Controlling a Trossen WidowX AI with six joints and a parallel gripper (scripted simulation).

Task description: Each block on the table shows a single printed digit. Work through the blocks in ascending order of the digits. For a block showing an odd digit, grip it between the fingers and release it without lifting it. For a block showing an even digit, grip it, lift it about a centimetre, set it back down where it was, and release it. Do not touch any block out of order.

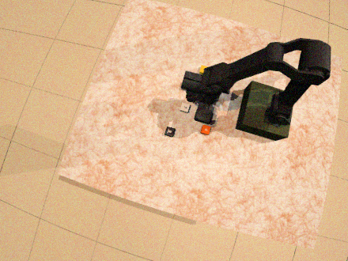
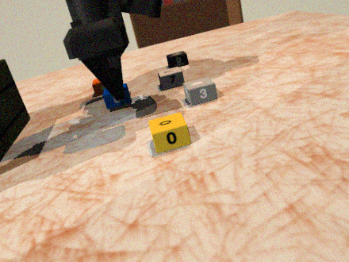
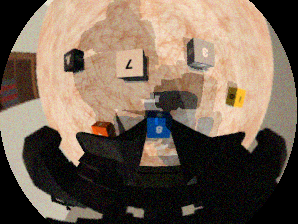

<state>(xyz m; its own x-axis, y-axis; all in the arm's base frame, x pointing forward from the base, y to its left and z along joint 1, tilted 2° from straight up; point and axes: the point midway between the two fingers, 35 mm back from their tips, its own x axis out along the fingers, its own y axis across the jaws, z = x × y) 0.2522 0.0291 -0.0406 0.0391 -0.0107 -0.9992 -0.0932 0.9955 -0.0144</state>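
Now: the blue block right at my gripper tip. Also, from my gripper tip: white block: 7 cm ahead, 4 cm to the left; then grey block: 10 cm ahead, 5 cm to the right; then orange block: 4 cm behind, 10 cm to the left.
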